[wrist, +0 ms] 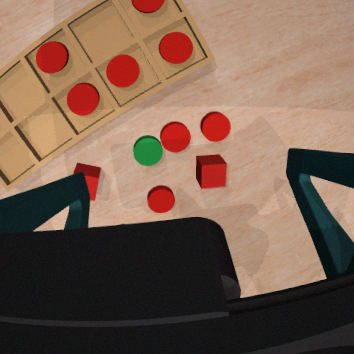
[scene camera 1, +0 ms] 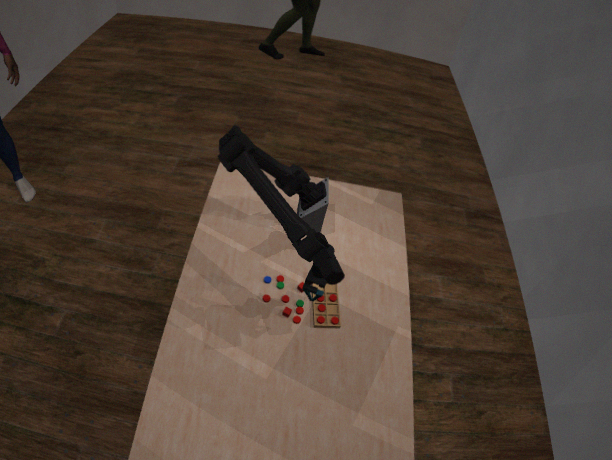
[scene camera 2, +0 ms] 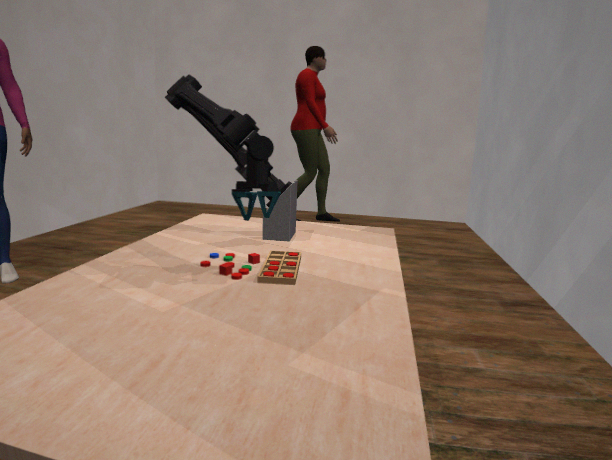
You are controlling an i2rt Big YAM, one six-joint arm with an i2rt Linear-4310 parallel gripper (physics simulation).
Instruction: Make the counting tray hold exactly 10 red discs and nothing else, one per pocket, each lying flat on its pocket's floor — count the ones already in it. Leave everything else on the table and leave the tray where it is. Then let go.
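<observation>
The wooden counting tray [scene camera 1: 327, 327] [scene camera 2: 276, 281] [wrist: 212, 59] has two columns of pockets; several hold a flat red disc, such as one disc [scene camera 1: 334, 320] [scene camera 2: 288, 275] in a near corner. In the wrist view, empty pockets show between and beyond the discs. Loose red discs lie left of the tray, among them one disc [scene camera 1: 297, 319] [scene camera 2: 236, 276] [wrist: 215, 126] and another touching a green disc [scene camera 1: 300, 303] [scene camera 2: 246, 268] [wrist: 148, 150]. My gripper [scene camera 1: 314, 296] [scene camera 2: 257, 218] [wrist: 188, 172] is open and empty, high above the table. In scene camera 1 it hides part of the tray.
A red cube [scene camera 1: 287, 311] [scene camera 2: 226, 269] [wrist: 211, 171] stands among the loose discs; a second red cube [scene camera 1: 301, 287] [scene camera 2: 254, 258] [wrist: 89, 180] stands near the tray's left side. Another green disc [scene camera 1: 280, 285] [scene camera 2: 228, 258] and a blue disc [scene camera 1: 267, 279] [scene camera 2: 214, 255] lie farther back.
</observation>
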